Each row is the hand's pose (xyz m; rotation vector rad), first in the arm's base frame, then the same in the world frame.
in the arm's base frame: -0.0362 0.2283 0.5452 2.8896 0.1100 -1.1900
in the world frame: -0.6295 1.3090 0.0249 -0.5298 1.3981 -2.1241
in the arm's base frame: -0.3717 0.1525 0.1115 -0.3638 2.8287 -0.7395
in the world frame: -0.3445 0.8621 0.1843 1.8002 -0.2729 -0.1005
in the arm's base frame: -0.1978 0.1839 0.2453 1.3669 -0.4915 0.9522
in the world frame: -0.5015 1.0048 0.1203 1.4799 2.6193 -0.0821
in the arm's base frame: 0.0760 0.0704 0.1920 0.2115 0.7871 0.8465
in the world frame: -0.7353 0.9282 -0.0534 -0.1238 -2.0310 -1.0871
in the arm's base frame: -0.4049 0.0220 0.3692 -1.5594 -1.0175 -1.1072
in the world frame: -0.2425 1.0657 0.0035 -0.5632 -0.2095 1.7345
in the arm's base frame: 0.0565 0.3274 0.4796 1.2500 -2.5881 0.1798
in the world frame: -0.7545 1.2803 0.1042 1.3613 0.5211 -0.4122
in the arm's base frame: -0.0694 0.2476 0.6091 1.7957 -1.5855 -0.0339
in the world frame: -0.5955 1.3746 0.0347 0.9620 1.4125 -0.6859
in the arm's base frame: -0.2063 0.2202 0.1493 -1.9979 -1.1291 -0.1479
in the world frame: -0.5162 0.9244 0.1830 0.1829 -0.5171 2.2878
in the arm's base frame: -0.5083 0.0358 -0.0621 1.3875 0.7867 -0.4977
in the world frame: -0.2032 0.6565 0.1706 1.0881 -2.8891 0.4958
